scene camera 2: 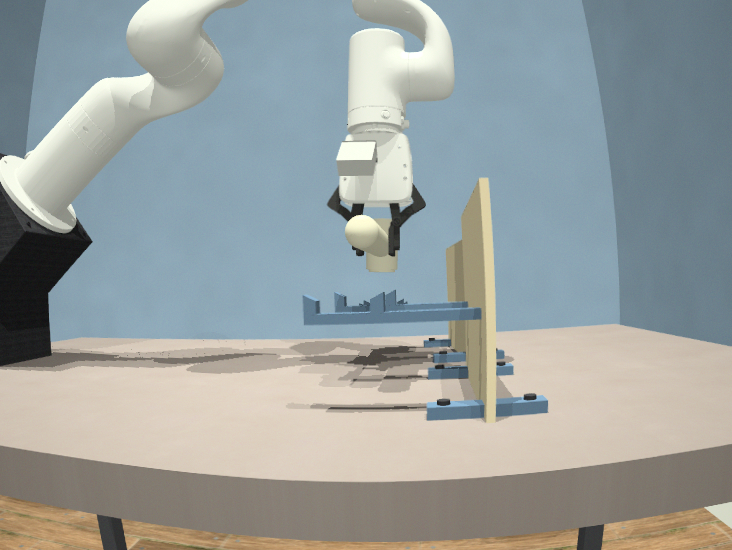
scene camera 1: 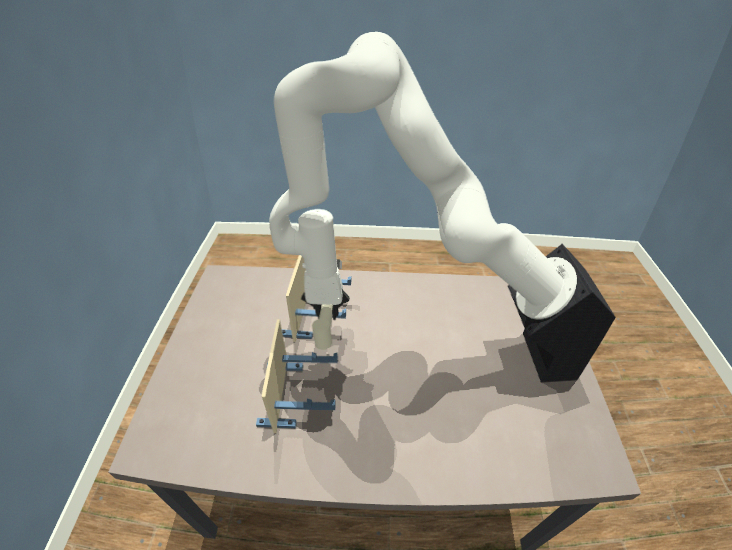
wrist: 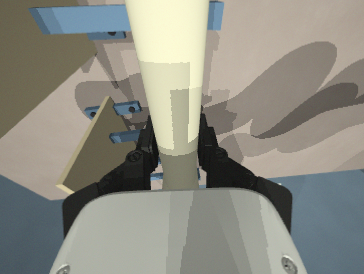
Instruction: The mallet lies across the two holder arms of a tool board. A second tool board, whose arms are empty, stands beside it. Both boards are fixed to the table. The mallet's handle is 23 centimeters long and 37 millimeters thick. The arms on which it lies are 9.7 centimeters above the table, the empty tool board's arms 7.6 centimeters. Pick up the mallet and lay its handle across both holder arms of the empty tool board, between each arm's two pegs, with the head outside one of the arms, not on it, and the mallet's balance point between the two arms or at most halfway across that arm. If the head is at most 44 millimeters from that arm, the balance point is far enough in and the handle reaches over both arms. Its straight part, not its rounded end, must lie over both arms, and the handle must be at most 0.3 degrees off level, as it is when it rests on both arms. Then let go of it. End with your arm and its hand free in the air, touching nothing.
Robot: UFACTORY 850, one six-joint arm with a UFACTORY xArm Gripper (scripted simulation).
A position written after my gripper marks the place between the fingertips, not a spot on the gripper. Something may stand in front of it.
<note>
I see my gripper point(scene camera 2: 375, 256), a cream mallet point(scene camera 2: 362, 232), a tool board point(scene camera 2: 478, 260) and a tool board point(scene camera 2: 456, 329).
The cream mallet shows as well in the wrist view point(wrist: 170, 49). My gripper also shows in scene camera 1 point(scene camera 1: 327, 316).
</note>
